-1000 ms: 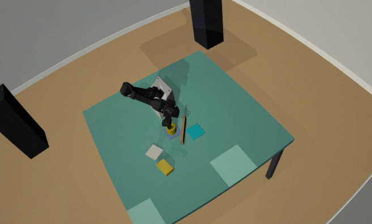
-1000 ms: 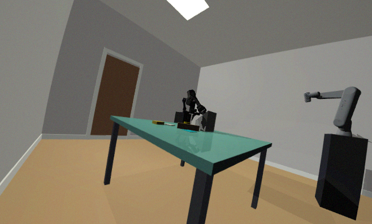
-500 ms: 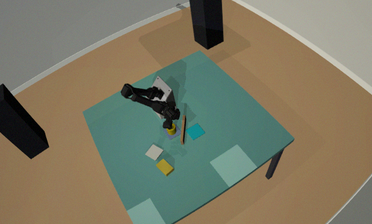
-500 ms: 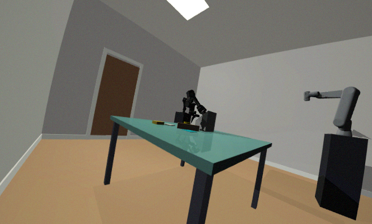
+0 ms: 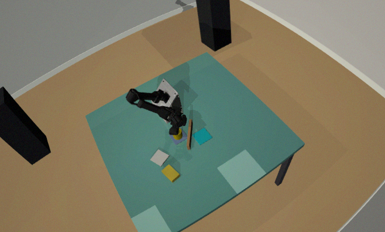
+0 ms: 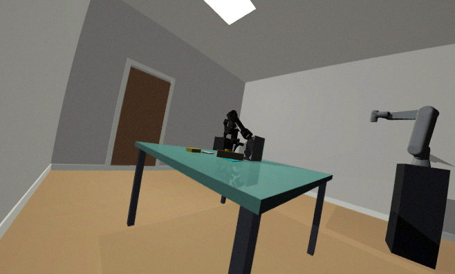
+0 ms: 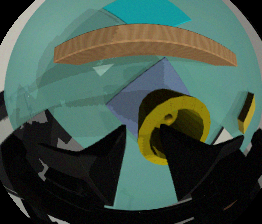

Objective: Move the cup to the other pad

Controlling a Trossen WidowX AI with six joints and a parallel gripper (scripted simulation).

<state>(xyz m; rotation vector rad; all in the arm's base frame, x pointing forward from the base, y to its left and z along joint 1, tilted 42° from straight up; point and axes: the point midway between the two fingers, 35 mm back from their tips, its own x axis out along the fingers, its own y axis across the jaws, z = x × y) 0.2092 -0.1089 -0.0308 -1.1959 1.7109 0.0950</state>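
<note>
Right now the yellow cup is 20 mm to the right of my gripper tip, 20 mm ahead of it and 10 mm below it. The rest, counted from my gripper tip: wooden bar 80 mm ahead, 50 mm to the left, 30 mm below; then cyan pad 130 mm ahead, 120 mm to the left, 60 mm below; then blue-grey pad 60 mm below, 20 mm ahead, 10 mm to the right.
</note>
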